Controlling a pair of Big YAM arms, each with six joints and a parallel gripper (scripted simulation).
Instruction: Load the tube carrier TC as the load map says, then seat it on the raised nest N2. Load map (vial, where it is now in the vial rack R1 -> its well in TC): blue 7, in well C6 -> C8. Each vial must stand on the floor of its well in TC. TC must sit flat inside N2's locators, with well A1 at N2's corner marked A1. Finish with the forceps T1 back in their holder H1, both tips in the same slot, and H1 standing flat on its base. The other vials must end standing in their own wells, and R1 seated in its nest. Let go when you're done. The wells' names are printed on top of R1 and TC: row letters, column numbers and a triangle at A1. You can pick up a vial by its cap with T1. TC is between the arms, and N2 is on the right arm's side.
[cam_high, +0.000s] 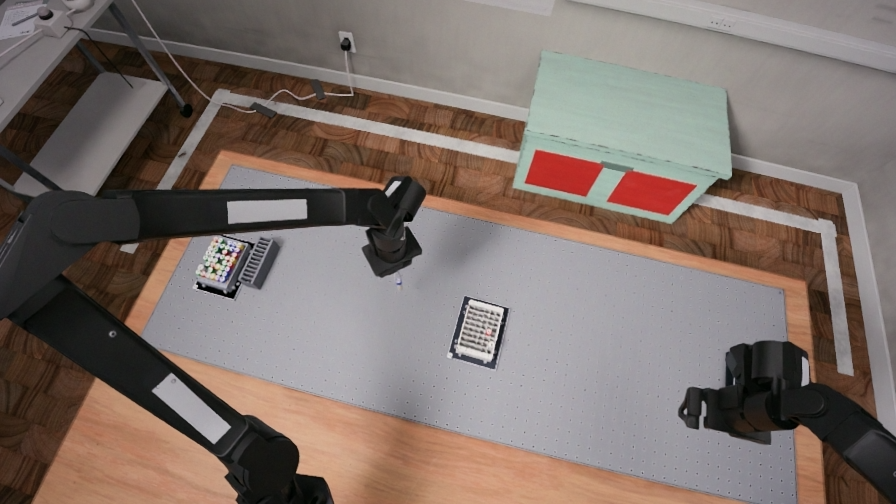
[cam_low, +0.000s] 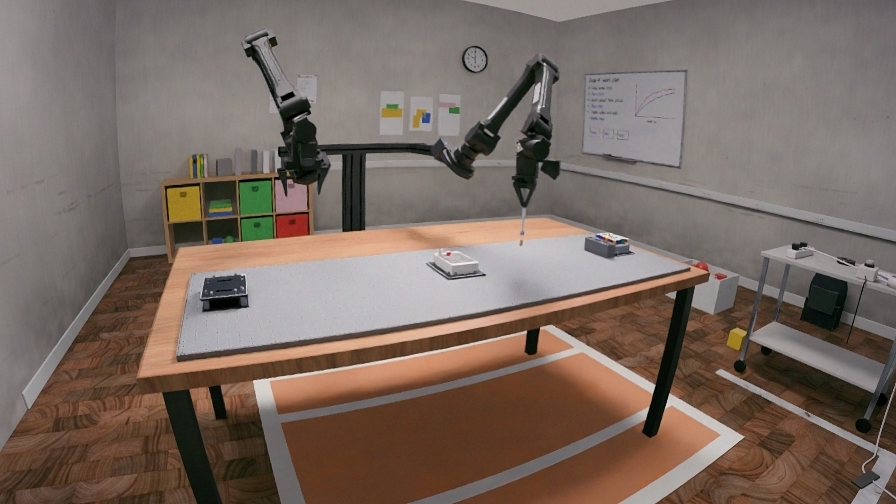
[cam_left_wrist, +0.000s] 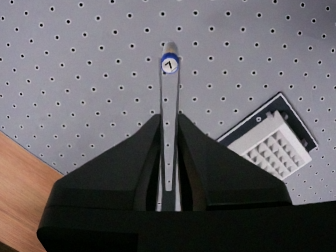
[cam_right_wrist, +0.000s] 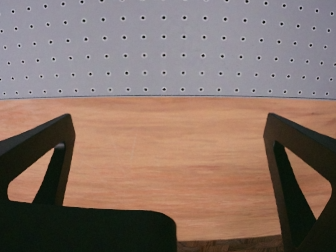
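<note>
Right now my left hand is 30 mm above the forceps T1. The rest, counted from my left hand: dark nest N2: 880 mm to the right, 170 mm below, 20 mm ahead; white tube carrier TC: 210 mm to the right, 180 mm below, 30 mm behind; grey slotted holder H1: 380 mm to the left, 180 mm below, 30 mm behind.
</note>
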